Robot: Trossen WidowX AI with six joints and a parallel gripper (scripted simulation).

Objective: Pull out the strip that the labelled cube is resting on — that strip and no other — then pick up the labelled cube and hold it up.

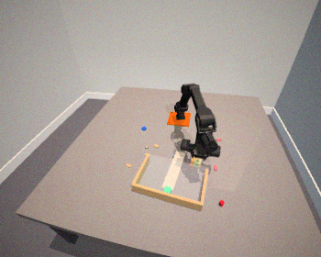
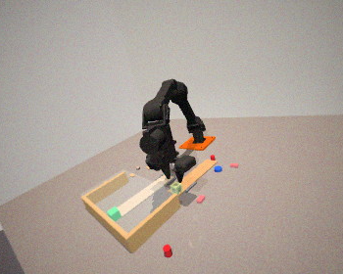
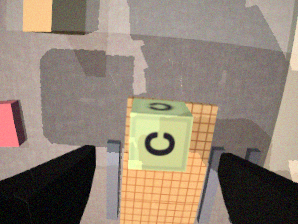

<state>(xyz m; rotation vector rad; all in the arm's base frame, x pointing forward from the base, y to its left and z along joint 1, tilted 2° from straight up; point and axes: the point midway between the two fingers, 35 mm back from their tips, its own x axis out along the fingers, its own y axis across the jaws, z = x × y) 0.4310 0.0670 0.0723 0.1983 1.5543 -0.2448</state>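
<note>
Right now the labelled cube is 30 mm below my gripper tip. Round my gripper tip: gridded strip 110 mm behind, 50 mm below, 20 mm to the left.
</note>
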